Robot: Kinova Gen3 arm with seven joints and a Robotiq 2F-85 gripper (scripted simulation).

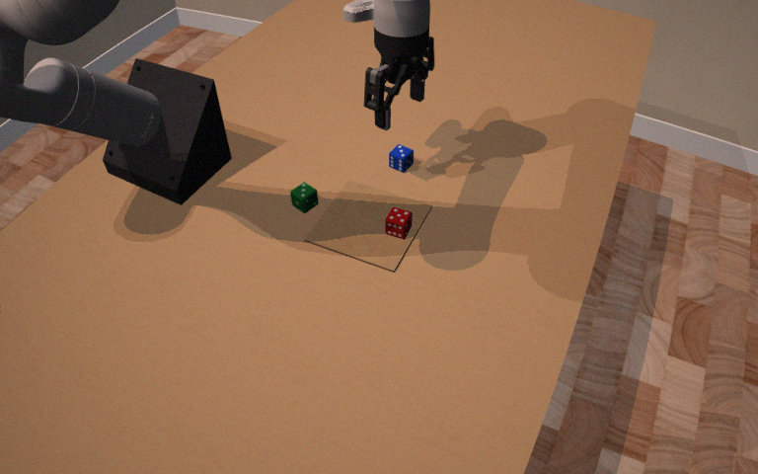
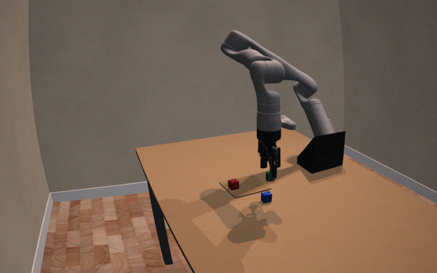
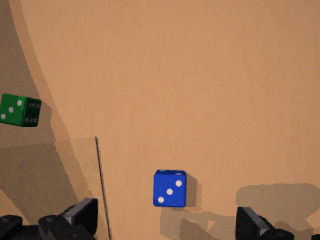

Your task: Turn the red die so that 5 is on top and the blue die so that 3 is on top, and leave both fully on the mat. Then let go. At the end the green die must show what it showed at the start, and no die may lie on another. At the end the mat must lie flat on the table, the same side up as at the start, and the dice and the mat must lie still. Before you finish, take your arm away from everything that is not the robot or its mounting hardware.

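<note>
The blue die lies 90 mm below my hand. From my hand the other things lie so: thin tan mat (140 mm to the right, 110 mm below, 40 mm ahead); then red die (130 mm to the right, 90 mm below, 80 mm ahead); then green die (160 mm to the right, 90 mm below, 70 mm behind).
</note>
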